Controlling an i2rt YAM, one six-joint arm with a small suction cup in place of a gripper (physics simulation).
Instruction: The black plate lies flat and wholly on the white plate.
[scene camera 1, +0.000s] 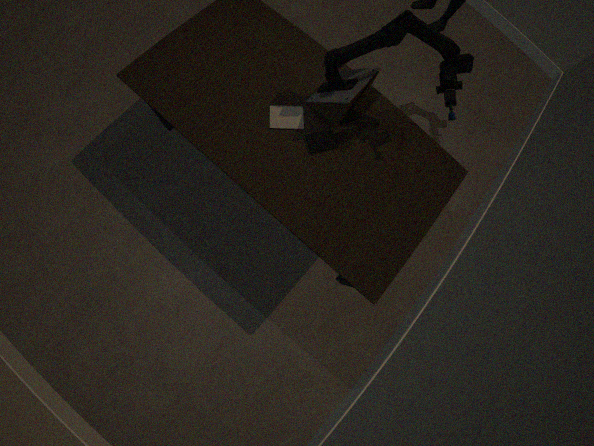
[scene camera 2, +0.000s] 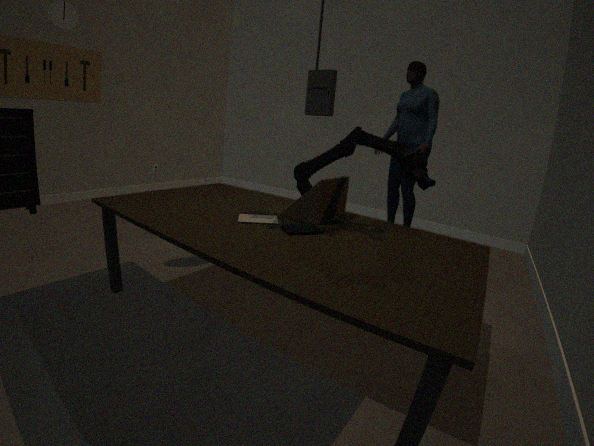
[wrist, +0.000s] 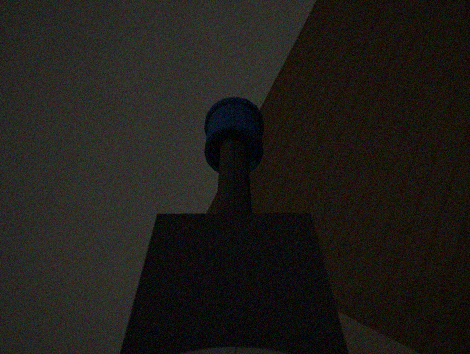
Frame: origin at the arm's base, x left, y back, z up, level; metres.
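Seen in the pictures: hand, its tool point: (scene camera 1: 452, 119) (scene camera 2: 432, 183) (wrist: 233, 124); arm's base, origin of its link: (scene camera 1: 337, 86) (scene camera 2: 310, 197).
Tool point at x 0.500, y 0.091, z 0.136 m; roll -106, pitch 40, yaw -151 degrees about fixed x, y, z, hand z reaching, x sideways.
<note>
Pixels of each thing's middle, then the offset from my tool point to it. Level surfaces: height alone.
- white plate, middle of its body: (scene camera 2: 258, 219) (scene camera 1: 286, 117) dx -0.616, dy -0.325, dz -0.216 m
- black plate, middle of its body: (scene camera 2: 301, 229) (scene camera 1: 321, 141) dx -0.415, dy -0.329, dz -0.214 m
- brown table, height of its surface: dz -0.219 m
The white plate (scene camera 1: 278, 123) (scene camera 2: 246, 218) lies flat on the table, with a grey patch of shade across part of it. The black plate (scene camera 1: 322, 143) (scene camera 2: 301, 229) lies flat on the table beside it, to the right and a little nearer in scene camera 2, close to the foot of the arm's stand. It is very dark and merges with the shadows; the exact gap between the plates is hard to tell. My blue suction cup (scene camera 1: 452, 116) (scene camera 2: 428, 185) (wrist: 234, 120) is off and empty, in the air far to the right of both plates. Neither plate shows in the wrist view.
A wedge-shaped stand (scene camera 1: 331, 96) (scene camera 2: 311, 204) carries the arm's base right beside the plates. The brown table (scene camera 1: 240, 155) (scene camera 2: 350, 280) has a rug (scene camera 1: 190, 200) under its near side. A person (scene camera 2: 418, 112) stands behind the table. A grey box (scene camera 2: 321, 93) hangs at the wall.
</note>
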